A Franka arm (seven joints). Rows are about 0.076 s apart.
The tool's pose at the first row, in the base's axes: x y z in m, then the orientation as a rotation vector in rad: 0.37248 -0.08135 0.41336 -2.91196 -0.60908 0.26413
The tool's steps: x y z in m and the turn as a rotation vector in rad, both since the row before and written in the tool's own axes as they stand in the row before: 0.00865 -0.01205 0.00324 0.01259 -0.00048 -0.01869; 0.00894 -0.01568 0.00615 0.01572 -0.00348 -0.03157; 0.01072 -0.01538 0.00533 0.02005 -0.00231 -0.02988; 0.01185 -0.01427 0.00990 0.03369 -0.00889 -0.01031; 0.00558 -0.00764 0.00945 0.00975 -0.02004 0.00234; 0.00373 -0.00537 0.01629 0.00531 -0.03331 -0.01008
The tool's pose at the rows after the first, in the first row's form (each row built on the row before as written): 0.37502 -0.06653 0.41124 -2.89274 -0.63206 0.26540; 0.37553 -0.04790 0.40720 -2.86527 -0.67254 0.27001; 0.37734 -0.02876 0.40401 -2.83384 -0.70839 0.27417; 0.37905 -0.00922 0.39645 -2.79810 -0.71319 0.29442; 0.37810 0.00173 0.38883 -2.79076 -0.71108 0.32593; 0.37450 0.01104 0.37439 -2.78193 -0.73048 0.37267
